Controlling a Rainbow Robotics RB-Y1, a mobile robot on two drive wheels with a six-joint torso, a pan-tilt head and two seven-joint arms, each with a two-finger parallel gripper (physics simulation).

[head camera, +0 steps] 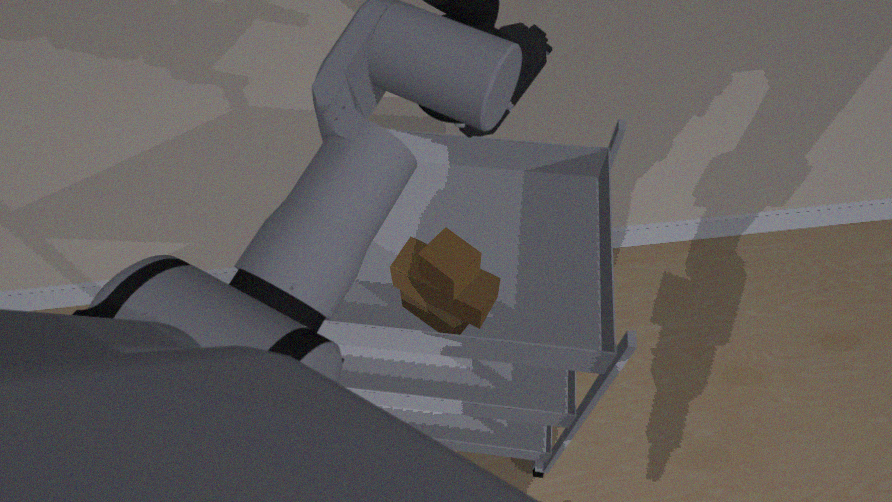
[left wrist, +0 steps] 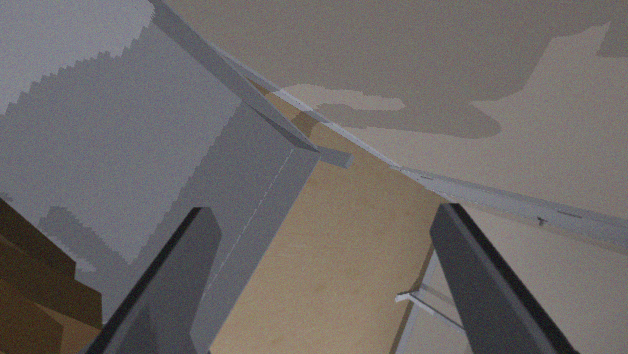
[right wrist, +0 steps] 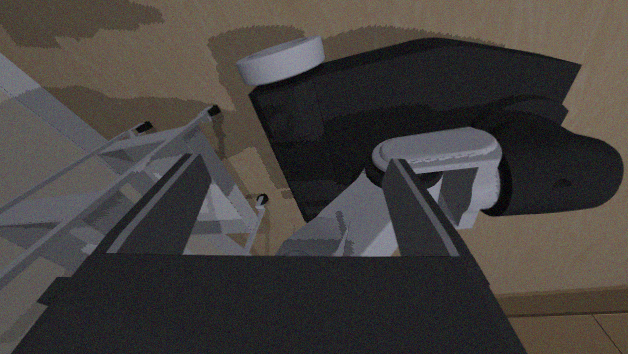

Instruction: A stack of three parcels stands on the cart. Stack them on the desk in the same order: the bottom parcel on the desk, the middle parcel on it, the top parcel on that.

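Places are measured from the robot's base along level axes (x right, y ahead, z up), in millimetres.
Pixels of known places: left gripper, fingertip midpoint: point(left wrist: 322, 219); right gripper, fingertip midpoint: point(right wrist: 297, 169).
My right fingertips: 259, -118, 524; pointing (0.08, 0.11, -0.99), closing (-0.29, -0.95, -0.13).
Ahead of a thing's pixels: the offset from my right fingertips to its middle, as dx, dy, dz. "spot": to the spot under its first point.
Three brown parcels stand stacked on the cart's point(head camera: 604, 249) point(left wrist: 267, 215) point(right wrist: 165, 145) top tray. In the head view, the top parcel {-294, +474, +267} point(head camera: 450, 254) sits on the middle parcel {spot: -247, +453, +242} point(head camera: 485, 292), turned against it. The bottom parcel {-306, +473, +165} point(head camera: 427, 314) shows partly beneath. Part of the stack {spot: -280, +495, +255} point(left wrist: 30, 315) shows at the left wrist view's lower left, beside a finger. My left gripper point(left wrist: 322, 219) is open and empty, above the tray's edge; the arm largely hides it in the head view. My right gripper point(right wrist: 297, 169) is open and empty, away from the parcels. The desk's top does not show; what looks like its foot point(left wrist: 403, 297) shows far off.
A wall point(head camera: 156, 156) point(left wrist: 450, 60) with a white baseboard point(head camera: 761, 217) runs behind the cart. A door handle point(left wrist: 542, 220) shows at the right of the left wrist view. My dark wheeled base point(right wrist: 425, 75) is near the cart in the right wrist view. My left arm point(head camera: 330, 218) reaches over the tray's left side.
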